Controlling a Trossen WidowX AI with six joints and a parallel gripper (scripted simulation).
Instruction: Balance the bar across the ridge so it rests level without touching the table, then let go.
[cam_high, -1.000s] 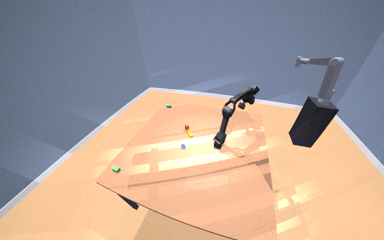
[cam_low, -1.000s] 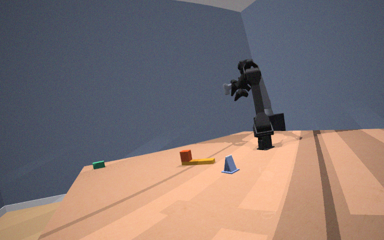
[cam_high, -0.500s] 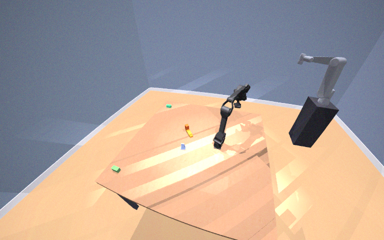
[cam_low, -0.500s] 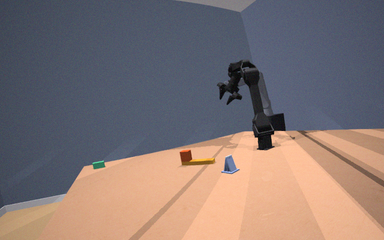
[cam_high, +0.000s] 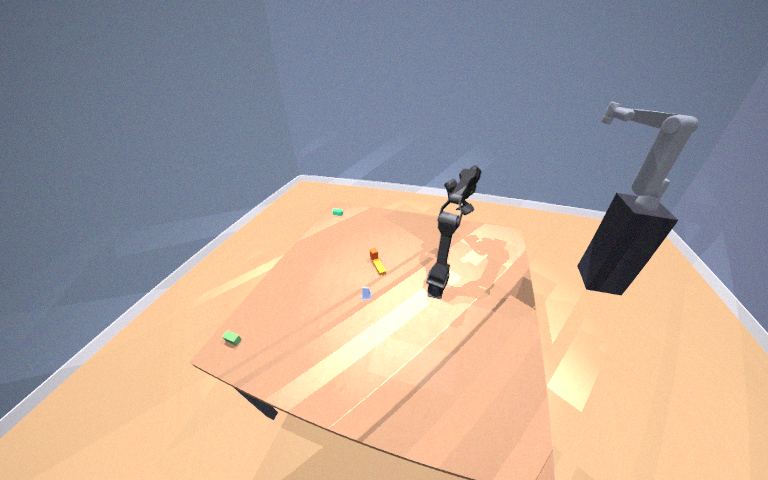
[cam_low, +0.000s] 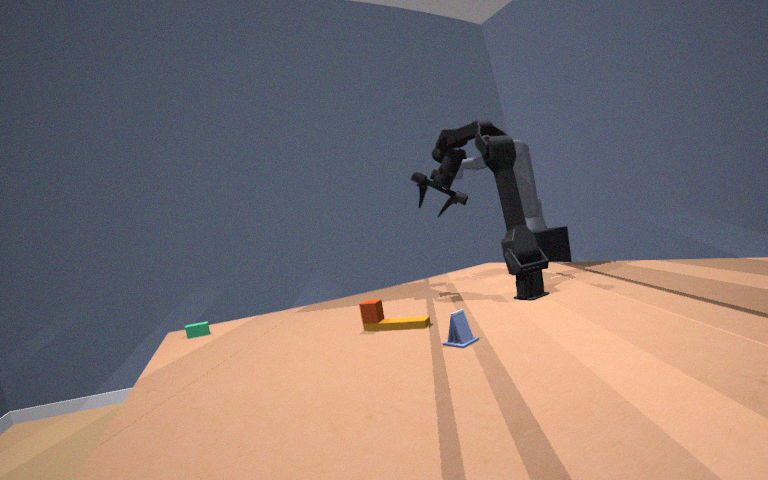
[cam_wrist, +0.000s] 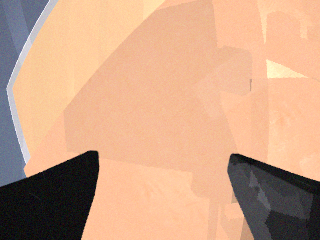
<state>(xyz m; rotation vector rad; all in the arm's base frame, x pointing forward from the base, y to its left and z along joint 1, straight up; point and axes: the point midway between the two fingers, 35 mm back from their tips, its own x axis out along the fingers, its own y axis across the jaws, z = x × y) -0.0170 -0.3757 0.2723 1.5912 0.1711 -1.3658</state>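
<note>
The bar is 330 mm ahead of my gripper tip, 270 mm to the left of it and 220 mm below it.
</note>
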